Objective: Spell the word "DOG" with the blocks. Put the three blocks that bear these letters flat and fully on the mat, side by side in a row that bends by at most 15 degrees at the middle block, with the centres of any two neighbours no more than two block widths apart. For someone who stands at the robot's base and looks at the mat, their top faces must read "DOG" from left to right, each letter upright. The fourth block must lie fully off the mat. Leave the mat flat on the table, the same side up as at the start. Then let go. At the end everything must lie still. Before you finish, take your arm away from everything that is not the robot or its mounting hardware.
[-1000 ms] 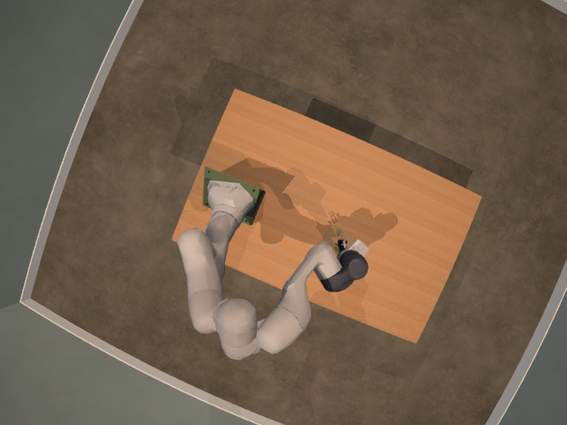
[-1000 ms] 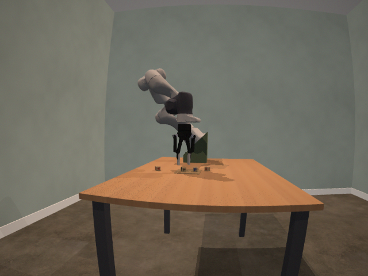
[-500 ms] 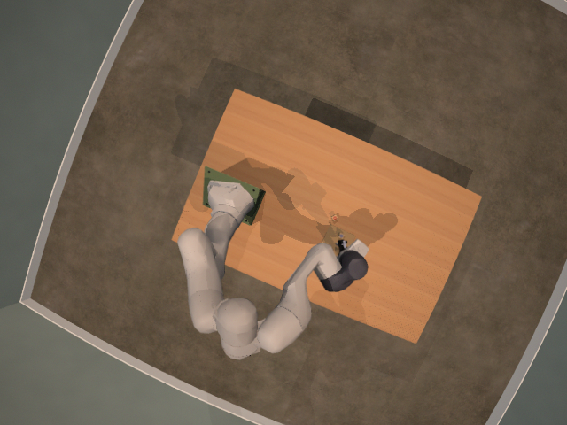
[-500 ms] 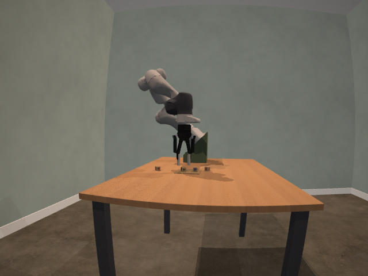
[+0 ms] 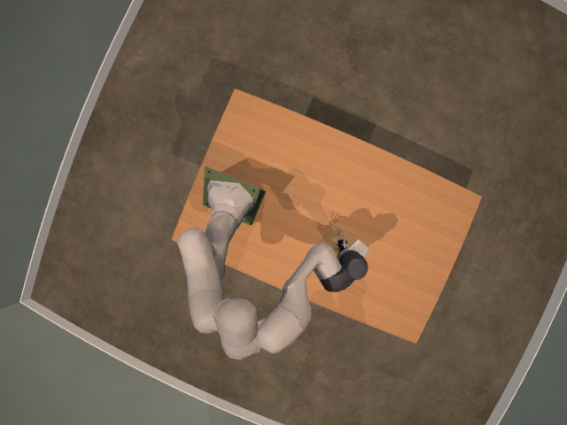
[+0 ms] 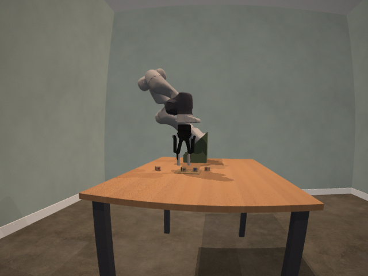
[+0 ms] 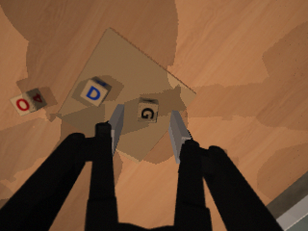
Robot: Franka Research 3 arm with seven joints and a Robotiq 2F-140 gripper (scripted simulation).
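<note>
Now: the G block 5 cm below my hand. The rest, counted from my hand: mat: 7 cm below, 3 cm to the left, 1 cm behind.
</note>
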